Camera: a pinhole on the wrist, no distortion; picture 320 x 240 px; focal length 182.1 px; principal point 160.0 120.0 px. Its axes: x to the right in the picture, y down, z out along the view. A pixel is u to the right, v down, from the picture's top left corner.
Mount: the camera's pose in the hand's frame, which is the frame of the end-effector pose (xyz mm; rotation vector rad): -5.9 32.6 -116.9 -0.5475 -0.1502 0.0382
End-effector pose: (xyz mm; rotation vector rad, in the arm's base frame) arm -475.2 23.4 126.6 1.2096 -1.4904 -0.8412
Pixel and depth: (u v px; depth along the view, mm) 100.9 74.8 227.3
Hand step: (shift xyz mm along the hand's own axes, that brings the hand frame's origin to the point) -113.7 96.0 94.4
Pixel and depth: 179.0 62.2 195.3
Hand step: -15.8 82.0 82.8
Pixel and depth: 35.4 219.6 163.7
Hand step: -141.2 184.9 -40.3
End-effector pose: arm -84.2 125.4 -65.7 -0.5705 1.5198 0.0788
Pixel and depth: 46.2 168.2 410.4
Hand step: -321.5 317.4 138.6
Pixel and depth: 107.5 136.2 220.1
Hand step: -102.1 158.0 50.1
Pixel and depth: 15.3 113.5 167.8
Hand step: -163.3 103.9 10.1
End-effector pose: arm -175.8 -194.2 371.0 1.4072 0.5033 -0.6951
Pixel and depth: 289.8 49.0 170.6
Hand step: 88.0 73.1 77.7
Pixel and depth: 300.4 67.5 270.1
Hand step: 158.5 121.3 178.9
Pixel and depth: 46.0 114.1 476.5
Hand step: -373.4 242.4 253.5
